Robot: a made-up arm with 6 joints. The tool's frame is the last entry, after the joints.
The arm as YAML. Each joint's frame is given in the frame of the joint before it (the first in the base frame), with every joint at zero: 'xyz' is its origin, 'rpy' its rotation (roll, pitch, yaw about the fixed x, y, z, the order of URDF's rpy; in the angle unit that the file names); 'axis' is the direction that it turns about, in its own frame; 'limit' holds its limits. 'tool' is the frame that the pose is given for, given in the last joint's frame.
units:
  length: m
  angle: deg
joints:
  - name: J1
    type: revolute
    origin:
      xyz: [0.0, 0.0, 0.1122]
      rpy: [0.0, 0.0, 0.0]
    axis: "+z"
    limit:
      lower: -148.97
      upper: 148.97
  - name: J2
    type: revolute
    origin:
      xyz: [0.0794, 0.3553, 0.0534]
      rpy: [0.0, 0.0, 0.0]
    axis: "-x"
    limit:
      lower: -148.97
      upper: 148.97
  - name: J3
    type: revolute
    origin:
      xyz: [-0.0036, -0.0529, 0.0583]
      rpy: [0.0, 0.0, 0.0]
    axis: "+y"
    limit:
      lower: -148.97
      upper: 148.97
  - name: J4
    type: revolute
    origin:
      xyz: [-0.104, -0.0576, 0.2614]
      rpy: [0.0, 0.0, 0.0]
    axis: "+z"
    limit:
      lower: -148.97
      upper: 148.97
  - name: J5
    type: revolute
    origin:
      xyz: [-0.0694, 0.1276, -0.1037]
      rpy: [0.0, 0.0, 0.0]
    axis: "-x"
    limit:
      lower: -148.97
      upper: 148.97
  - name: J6
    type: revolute
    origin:
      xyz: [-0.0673, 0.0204, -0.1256]
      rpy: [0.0, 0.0, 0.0]
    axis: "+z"
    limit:
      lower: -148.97
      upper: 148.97
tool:
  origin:
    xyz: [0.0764, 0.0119, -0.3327]
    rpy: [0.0, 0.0, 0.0]
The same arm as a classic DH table. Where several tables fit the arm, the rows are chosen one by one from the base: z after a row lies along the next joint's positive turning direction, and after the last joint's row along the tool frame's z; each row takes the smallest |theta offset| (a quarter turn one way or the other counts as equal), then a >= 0, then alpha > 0; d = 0 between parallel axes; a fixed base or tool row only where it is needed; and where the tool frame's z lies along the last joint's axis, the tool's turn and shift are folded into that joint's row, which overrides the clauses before.
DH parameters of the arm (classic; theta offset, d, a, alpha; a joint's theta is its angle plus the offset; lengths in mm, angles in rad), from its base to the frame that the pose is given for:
J1: 1.5708 165.6 355.3 -1.5708
J2: -1.5708 -75.8 58.3 -1.5708
J3: -1.5708 -110.5 104.0 -1.5708
J4: -1.5708 157.7 127.6 -1.5708
J5: 0.0000 136.7 20.4 1.5708
J6: -1.4163 0.0 77.3 0.0000
tool (fixed): -0.1545 -458.3 0.0 0.0000
Joint limits (rad, base to tool): -2.6000..2.6000 -2.6000..2.6000 -2.6000..2.6000 -2.6000..2.6000 -2.6000..2.6000 -2.6000..2.6000

